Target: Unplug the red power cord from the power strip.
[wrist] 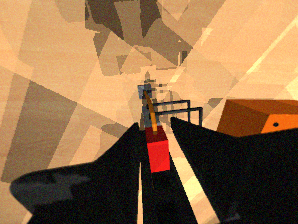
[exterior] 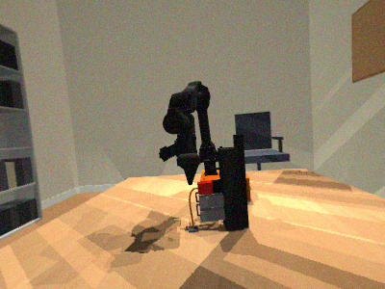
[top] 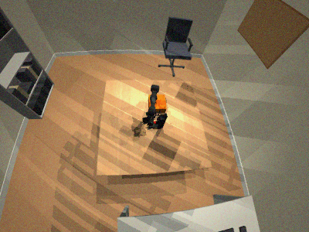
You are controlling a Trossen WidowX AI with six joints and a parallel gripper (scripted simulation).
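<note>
Right now the red plug is 10 mm behind my gripper tip, 60 mm to the left of it and 10 mm below it.
</note>
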